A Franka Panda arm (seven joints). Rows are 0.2 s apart.
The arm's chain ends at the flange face. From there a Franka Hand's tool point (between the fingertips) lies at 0.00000 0.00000 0.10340 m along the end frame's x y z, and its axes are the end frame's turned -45 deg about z.
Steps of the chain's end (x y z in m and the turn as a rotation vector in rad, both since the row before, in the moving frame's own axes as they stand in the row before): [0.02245 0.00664 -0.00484 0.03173 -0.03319 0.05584]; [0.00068 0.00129 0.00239 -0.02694 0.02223 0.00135]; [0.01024 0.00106 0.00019 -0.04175 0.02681 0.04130]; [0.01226 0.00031 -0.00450 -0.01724 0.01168 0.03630]
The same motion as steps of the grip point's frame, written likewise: [0.01121 0.01582 -0.00495 0.04591 -0.00103 0.05584]; [-0.00078 0.00499 0.00233 -0.03477 -0.00333 0.00135]; [0.00530 0.01298 0.00006 -0.04848 -0.01056 0.04130]; [0.00801 0.01099 -0.00452 -0.02045 -0.00393 0.03630]
